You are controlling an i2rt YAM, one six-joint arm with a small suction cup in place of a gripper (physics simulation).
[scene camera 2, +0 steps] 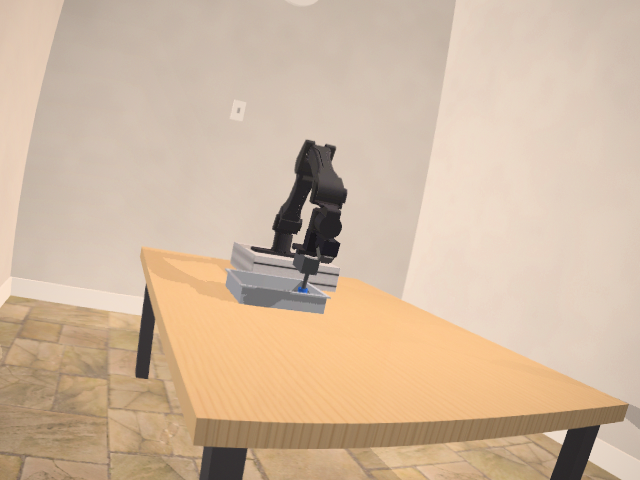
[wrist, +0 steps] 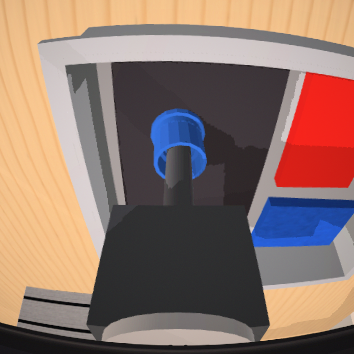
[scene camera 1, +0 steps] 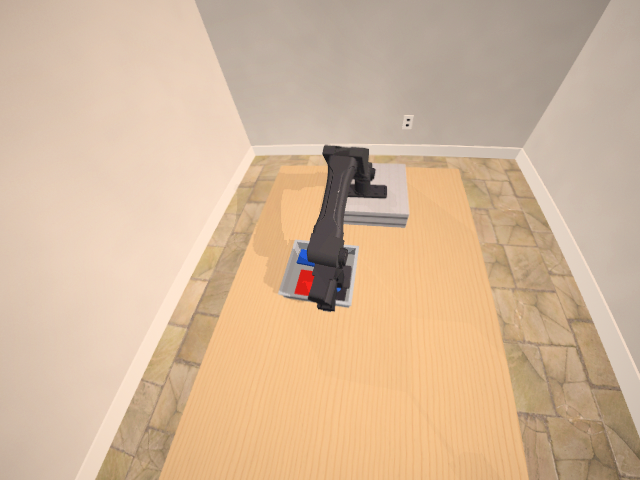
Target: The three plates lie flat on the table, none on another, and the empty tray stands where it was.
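I can see a grey tray in the wrist view (76, 69), and scene camera 1 and scene camera 2 show it too. On the grey tray, (scene camera 1: 289, 282) and (scene camera 2: 235, 297) are the same spot.
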